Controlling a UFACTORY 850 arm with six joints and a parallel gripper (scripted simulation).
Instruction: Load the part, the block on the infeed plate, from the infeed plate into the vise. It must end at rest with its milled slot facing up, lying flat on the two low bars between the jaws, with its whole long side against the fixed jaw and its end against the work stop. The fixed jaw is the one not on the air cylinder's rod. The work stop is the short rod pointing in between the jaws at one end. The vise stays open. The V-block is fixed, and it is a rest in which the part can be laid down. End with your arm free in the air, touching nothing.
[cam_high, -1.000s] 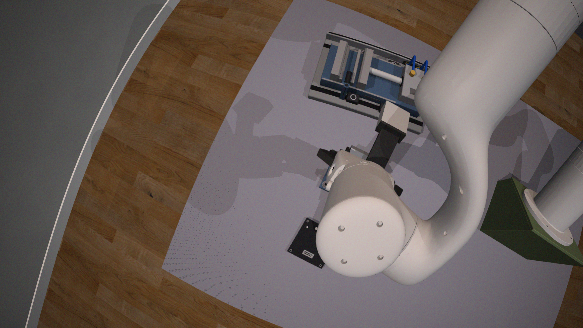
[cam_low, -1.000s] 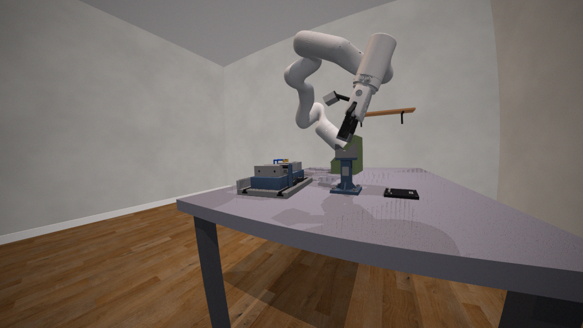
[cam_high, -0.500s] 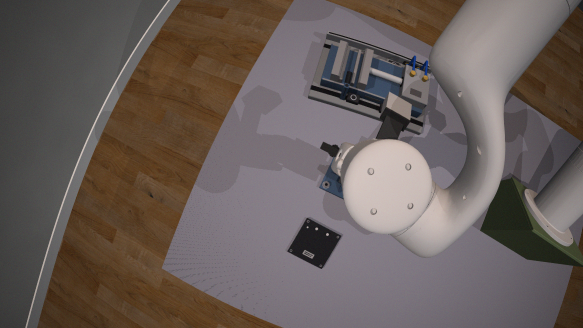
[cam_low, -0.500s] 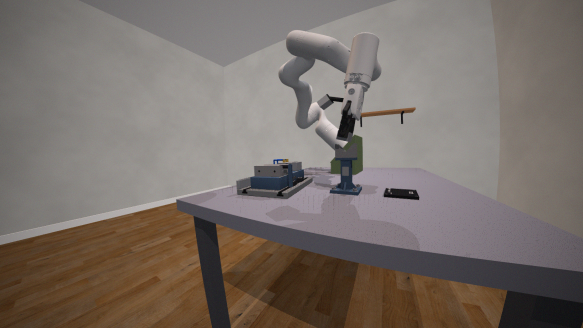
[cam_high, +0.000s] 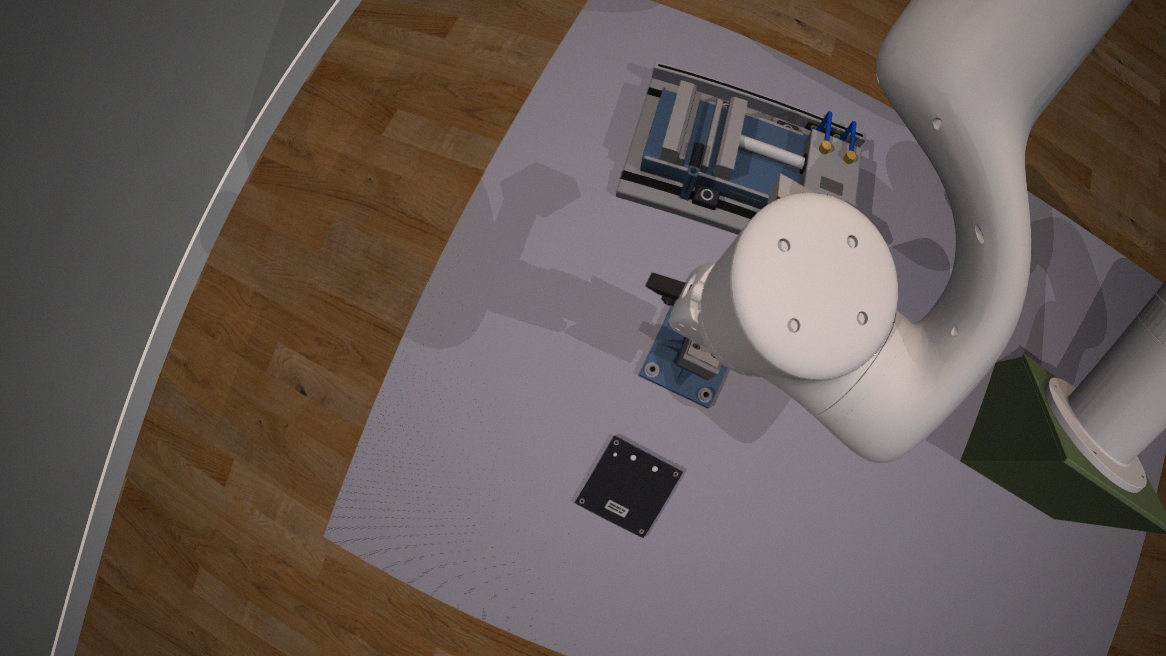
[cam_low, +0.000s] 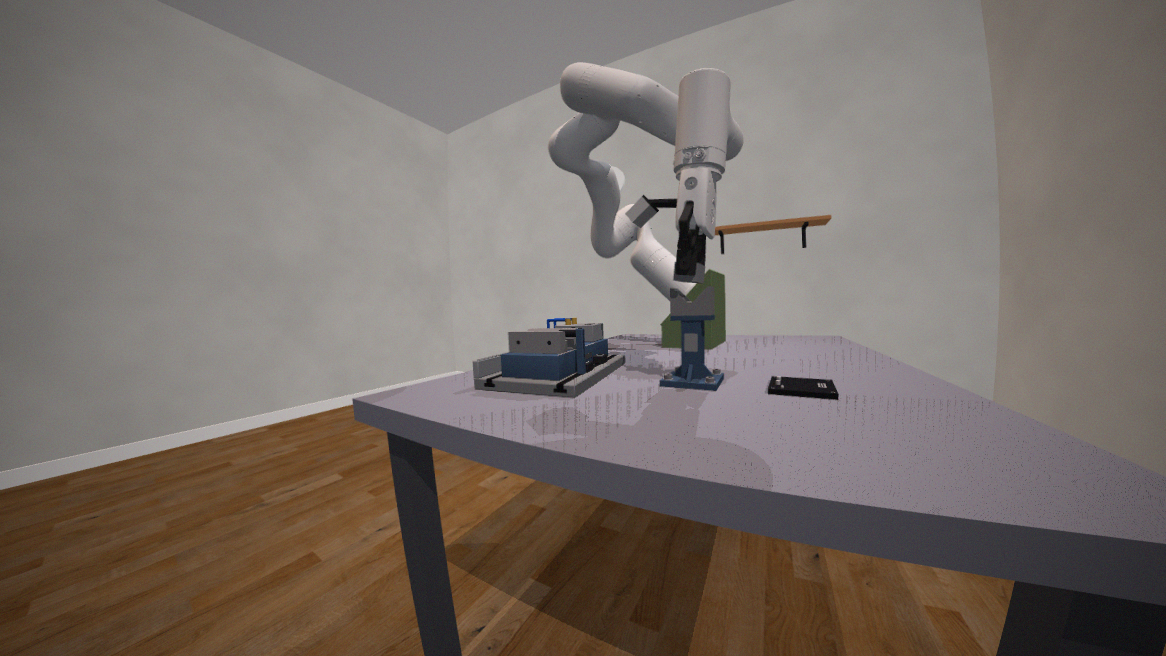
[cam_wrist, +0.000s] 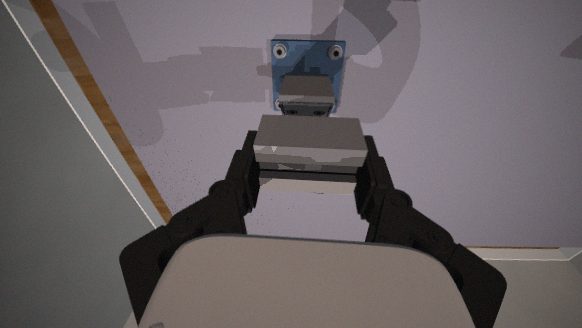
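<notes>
Right now my hand is right at the part. The rest, counted from my hand: moving jaw: 4 cm ahead, 25 cm to the right, 12 cm below; then work stop: 7 cm ahead, 20 cm to the right, 11 cm below; then black infeed plate: 2 cm ahead, 17 cm to the left, 19 cm below.
</notes>
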